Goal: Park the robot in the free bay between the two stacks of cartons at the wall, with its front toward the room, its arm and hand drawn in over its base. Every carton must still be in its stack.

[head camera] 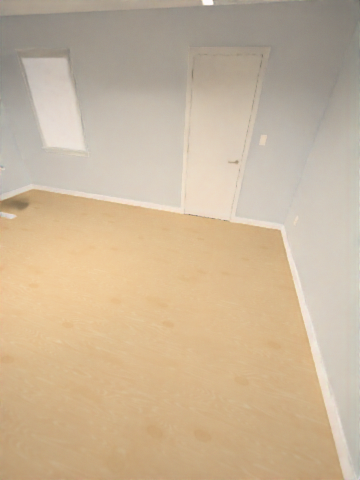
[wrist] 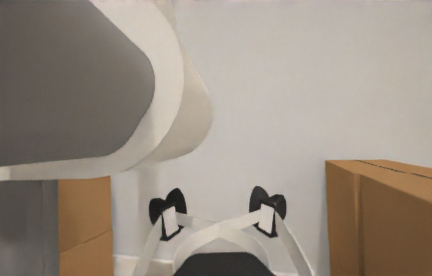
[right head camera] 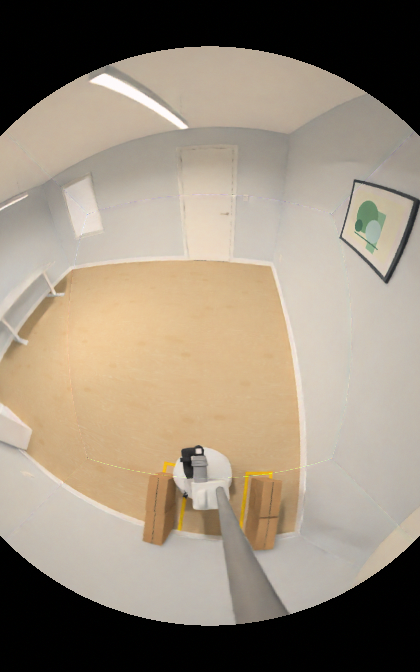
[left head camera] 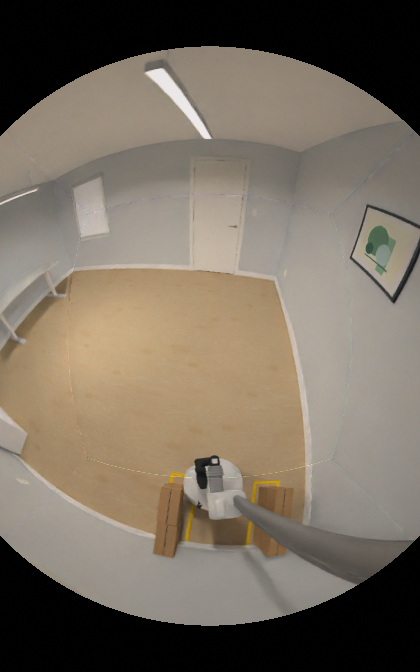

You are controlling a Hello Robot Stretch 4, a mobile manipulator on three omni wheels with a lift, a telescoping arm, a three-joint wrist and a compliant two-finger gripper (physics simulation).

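Frame: origin at the robot's base, x ahead, y down, z left, level; metres.
Where they show: gripper, between the fingertips: (wrist: 217, 203) (left head camera: 206, 508).
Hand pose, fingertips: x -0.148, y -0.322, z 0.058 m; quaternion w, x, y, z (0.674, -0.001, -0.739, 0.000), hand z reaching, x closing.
Each offset is from my fingertips to the top centre of the thing. Level surfaces: height alone.
My round white base (left head camera: 231, 480) (right head camera: 219, 464) stands at the room-side mouth of the bay (left head camera: 220, 536) (right head camera: 201, 523), with bay floor between it and the wall. It is nearer the left carton stack @(dx +0.014, dy -0.011, dz +0.223 m) (left head camera: 169, 517) (right head camera: 159, 507), whose front end it almost meets in the head views; contact cannot be told. A wider gap separates it from the right carton stack @(dx -0.073, dy -0.011, dz -0.462 m) (left head camera: 272, 520) (right head camera: 264, 512). Both stacks stand upright. The head camera faces the room. My arm and hand are folded over the base. My gripper (wrist: 217, 203) is open and empty, facing the wall between cartons.
Yellow floor lines (left head camera: 189, 522) (right head camera: 244, 500) edge the bay. The wall with a white skirting is behind the stacks. A side wall runs along the right. A white door (head camera: 222, 135) is across the room; a white bench-like table @(dy -0.352 m) (left head camera: 25, 287) stands far left, a white box-like object (left head camera: 11, 435) nearer.
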